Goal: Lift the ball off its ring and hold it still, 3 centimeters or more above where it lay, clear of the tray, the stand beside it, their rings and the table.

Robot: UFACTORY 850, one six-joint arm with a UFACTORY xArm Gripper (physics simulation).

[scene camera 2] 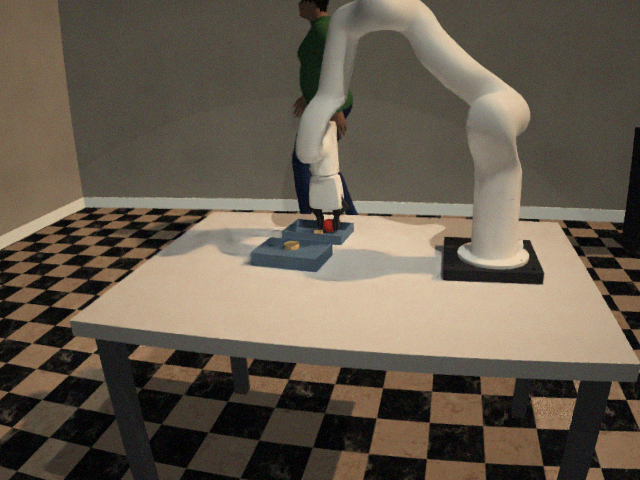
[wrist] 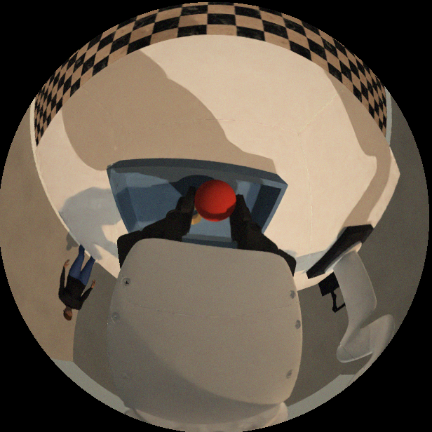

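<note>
The red ball (scene camera 2: 328,225) (wrist: 215,200) is between the two black fingers of my gripper (scene camera 2: 328,226) (wrist: 213,201), low over the blue tray (scene camera 2: 336,238) (wrist: 265,175). The fingers touch it on both sides, and the gripper is shut on it. A small yellow ring (scene camera 2: 318,231) (wrist: 197,218) lies in the tray beside the ball, partly hidden by a finger in the wrist view. What is directly under the ball is hidden. The blue stand (scene camera 2: 289,260) is in front of the tray, with a yellow ring (scene camera 2: 291,245) on top.
The white table (scene camera 2: 361,315) (wrist: 270,85) bears the tray and the stand. The arm's black base plate (scene camera 2: 491,273) (wrist: 340,250) is at the right. A person in a green top (scene camera 2: 313,56) is behind the table, and a person in dark clothes (wrist: 75,287) shows in the wrist view.
</note>
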